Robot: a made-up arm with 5 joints.
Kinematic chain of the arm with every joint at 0, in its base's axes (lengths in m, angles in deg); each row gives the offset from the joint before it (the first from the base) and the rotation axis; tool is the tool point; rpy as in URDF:
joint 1: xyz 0.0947 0 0.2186 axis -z
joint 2: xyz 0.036 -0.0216 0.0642 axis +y
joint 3: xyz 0.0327 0 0.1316 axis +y
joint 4: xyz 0.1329 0 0.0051 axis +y
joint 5: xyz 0.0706 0.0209 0 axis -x
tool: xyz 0 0 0 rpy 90 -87.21 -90
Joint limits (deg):
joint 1: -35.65..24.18
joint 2: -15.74..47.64
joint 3: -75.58..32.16
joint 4: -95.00..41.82
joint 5: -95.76..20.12
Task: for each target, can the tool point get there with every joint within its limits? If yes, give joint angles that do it. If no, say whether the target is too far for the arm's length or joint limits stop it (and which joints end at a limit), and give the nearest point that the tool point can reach.
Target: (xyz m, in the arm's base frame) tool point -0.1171 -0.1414 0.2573
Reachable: no: joint limits stop it (at a limit: joint 2, joint 3, joint 4) | nearest point 0.0560 -0.0259 0.5433 | short by 0.354 m
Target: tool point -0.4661 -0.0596 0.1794
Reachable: no: too far | nearest point 0.0484 -0.0049 0.5433 | short by 0.633 m
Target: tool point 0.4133 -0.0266 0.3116
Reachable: yes | joints 4.65 40.78 -3.00 -61.09 -16.83
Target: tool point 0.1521 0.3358 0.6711
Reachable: no: too far | nearest point 0.2537 0.1132 0.5823 | short by 0.260 m
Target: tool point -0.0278 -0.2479 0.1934
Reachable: no: joint limits stop it (at a limit: joint 1, joint 2, joint 3, joint 4) | nearest point 0.2283 -0.0608 0.1573 | short by 0.319 m
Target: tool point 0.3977 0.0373 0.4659
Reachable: yes | joints -7.14 39.98 -55.69 -46.29 -72.39
